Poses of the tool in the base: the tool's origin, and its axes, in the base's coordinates. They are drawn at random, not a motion.
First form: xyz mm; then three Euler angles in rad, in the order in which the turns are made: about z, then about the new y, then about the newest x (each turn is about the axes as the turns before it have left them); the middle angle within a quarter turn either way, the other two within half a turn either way.
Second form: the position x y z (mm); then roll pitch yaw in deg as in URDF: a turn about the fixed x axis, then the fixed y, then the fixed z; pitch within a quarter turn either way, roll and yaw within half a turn. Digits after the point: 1 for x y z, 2 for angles.
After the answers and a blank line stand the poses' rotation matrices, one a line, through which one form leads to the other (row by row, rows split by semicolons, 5 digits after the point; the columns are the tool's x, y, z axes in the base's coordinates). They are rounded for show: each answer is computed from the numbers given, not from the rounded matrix.
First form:
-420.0, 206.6, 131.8, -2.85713, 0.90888, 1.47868
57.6, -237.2, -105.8, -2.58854, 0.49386, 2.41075
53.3, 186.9, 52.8, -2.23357, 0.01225, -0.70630
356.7, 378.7, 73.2, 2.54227, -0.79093, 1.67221
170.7, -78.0, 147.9, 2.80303, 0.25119, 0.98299
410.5, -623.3, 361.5, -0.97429, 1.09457, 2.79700
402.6, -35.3, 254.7, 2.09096, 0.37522, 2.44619
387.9, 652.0, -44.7, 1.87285, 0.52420, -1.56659
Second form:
-420.0, 206.6, 131.8, 84.72, 52.07, -163.70
57.6, -237.2, -105.8, 138.13, 28.30, -148.31
53.3, 186.9, 52.8, -40.47, 0.70, -127.97
356.7, 378.7, 73.2, 95.81, -45.32, 145.66
170.7, -78.0, 147.9, 56.32, 14.39, 160.60
410.5, -623.3, 361.5, 160.26, 62.71, -55.82
402.6, -35.3, 254.7, 140.16, 21.50, 119.80
387.9, 652.0, -44.7, -89.76, 30.03, 107.31

-0.58993 -0.72809 -0.34910; -0.17249 -0.30873 0.93538; -0.78882 0.61202 0.05654
-0.74925 -0.66038 -0.05028; -0.46252 0.46740 0.75340; -0.47403 0.58774 -0.65564
-0.61526 0.60460 0.50588; -0.78823 -0.46184 -0.40669; -0.01225 -0.64897 0.76071
-0.58063 0.64118 0.50175; 0.39665 -0.31541 0.86208; 0.71101 0.69957 -0.07119
-0.91363 -0.37928 0.14638; 0.32171 -0.45436 0.83070; -0.24856 0.80604 0.53713
0.25752 -0.61002 -0.74937; -0.37926 -0.77711 0.50226; -0.88873 0.15486 -0.43148
-0.46244 0.54954 0.69581; 0.80737 0.58536 0.07428; -0.36648 0.59612 -0.71438
-0.25754 0.14488 -0.95535; 0.82653 -0.47911 -0.29547; -0.50052 -0.86572 0.00364

